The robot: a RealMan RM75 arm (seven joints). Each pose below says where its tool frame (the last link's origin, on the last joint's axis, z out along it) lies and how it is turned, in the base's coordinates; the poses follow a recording.
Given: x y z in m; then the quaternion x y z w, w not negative.
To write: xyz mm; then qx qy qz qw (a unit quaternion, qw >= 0). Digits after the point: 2 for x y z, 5 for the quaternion.
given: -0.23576, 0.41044, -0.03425, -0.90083, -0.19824, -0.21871, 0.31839
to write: -235.76, 410.44, -34.25, -0.90083, -0.19824, -0.21871, 0.31839
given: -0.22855, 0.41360, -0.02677, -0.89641, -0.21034, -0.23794, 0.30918
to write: -228.55, 413.60, -26.77, -0.89641, -0.21034, -0.23794, 0.30918
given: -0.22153, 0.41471, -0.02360, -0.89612, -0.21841, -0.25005, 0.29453
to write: -221.53, 414.71, -23.60, -0.89612, -0.21841, -0.25005, 0.29453
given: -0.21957, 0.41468, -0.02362, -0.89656, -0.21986, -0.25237, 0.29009
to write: -219.57, 414.68, -23.62, -0.89656, -0.21986, -0.25237, 0.29009
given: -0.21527, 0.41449, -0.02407, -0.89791, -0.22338, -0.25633, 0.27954
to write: -215.27, 414.49, -24.07, -0.89791, -0.22338, -0.25633, 0.27954
